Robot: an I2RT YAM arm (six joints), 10 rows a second.
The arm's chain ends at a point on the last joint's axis. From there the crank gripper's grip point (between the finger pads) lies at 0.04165 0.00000 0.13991 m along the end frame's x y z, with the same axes.
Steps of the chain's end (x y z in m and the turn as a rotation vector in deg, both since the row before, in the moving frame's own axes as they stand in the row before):
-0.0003, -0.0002, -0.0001, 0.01, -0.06, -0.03
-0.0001, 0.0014, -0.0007, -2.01, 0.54, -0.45
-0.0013, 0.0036, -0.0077, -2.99, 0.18, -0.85
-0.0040, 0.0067, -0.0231, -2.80, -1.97, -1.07
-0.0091, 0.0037, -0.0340, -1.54, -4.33, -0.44
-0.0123, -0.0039, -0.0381, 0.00, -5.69, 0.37
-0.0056, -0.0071, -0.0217, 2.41, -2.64, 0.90
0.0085, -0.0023, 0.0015, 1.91, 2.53, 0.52
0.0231, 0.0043, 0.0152, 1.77, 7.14, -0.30
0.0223, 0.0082, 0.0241, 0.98, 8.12, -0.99
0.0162, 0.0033, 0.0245, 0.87, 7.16, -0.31
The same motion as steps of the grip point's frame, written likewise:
-0.0004, -0.0002, -0.0001, 0.01, -0.06, -0.03
0.0012, 0.0060, -0.0012, -2.01, 0.54, -0.45
-0.0008, 0.0103, -0.0080, -2.99, 0.18, -0.85
-0.0088, 0.0128, -0.0219, -2.80, -1.97, -1.07
-0.0198, 0.0072, -0.0313, -1.54, -4.33, -0.44
-0.0264, -0.0037, -0.0347, 0.00, -5.69, 0.37
-0.0120, -0.0124, -0.0200, 2.41, -2.64, 0.90
0.0147, -0.0065, -0.0005, 1.91, 2.53, 0.52
0.0402, -0.0002, 0.0089, 1.77, 7.14, -0.30
0.0416, 0.0050, 0.0168, 0.98, 8.12, -0.99
0.0333, 0.0009, 0.0182, 0.87, 7.16, -0.31

